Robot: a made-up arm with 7 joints.
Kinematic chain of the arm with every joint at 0, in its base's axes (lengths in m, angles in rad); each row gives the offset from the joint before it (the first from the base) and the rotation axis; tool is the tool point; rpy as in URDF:
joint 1: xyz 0 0 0.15 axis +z
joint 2: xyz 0 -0.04 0.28 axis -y
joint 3: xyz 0 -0.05 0.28 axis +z
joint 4: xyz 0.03 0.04 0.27 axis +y
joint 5: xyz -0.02 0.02 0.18 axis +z
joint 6: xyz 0 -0.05 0.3 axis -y
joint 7: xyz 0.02 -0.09 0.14 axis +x
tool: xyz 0 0 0 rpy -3.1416 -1.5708 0
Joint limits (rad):
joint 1: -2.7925..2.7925
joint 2: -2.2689..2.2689
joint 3: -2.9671..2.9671
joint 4: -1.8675..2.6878
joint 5: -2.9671..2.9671
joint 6: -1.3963..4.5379
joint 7: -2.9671..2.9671
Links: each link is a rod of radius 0.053 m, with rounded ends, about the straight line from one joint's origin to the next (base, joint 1, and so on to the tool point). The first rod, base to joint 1, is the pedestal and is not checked.
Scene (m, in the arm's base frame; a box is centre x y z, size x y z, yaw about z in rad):
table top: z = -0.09
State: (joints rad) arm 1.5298 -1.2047 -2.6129 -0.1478 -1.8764 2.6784 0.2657
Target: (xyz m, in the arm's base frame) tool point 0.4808 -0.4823 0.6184
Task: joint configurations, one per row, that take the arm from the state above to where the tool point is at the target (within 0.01 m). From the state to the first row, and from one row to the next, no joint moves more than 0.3 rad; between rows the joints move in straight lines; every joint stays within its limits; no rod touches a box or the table.
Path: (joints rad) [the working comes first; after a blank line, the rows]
Joints at the target: -0.5005 -0.7129 -2.9671 -1.1604 -1.8923 2.8110 0.2657
Straight joint move there: clear.

1: 1.2398 -1.1344 -2.6635 -0.2925 -1.8787 2.6973 0.2657
2: 0.9497 -1.0642 -2.7141 -0.4371 -1.8809 2.7163 0.2657
3: 0.6597 -0.9939 -2.7647 -0.5818 -1.8832 2.7352 0.2657
4: 0.3697 -0.9237 -2.8153 -0.7264 -1.8855 2.7542 0.2657
5: 0.0796 -0.8534 -2.8659 -0.8711 -1.8877 2.7731 0.2657
6: -0.2104 -0.7832 -2.9165 -1.0158 -1.8900 2.7921 0.2657
7: -0.5005 -0.7129 -2.9671 -1.1604 -1.8923 2.8110 0.2657

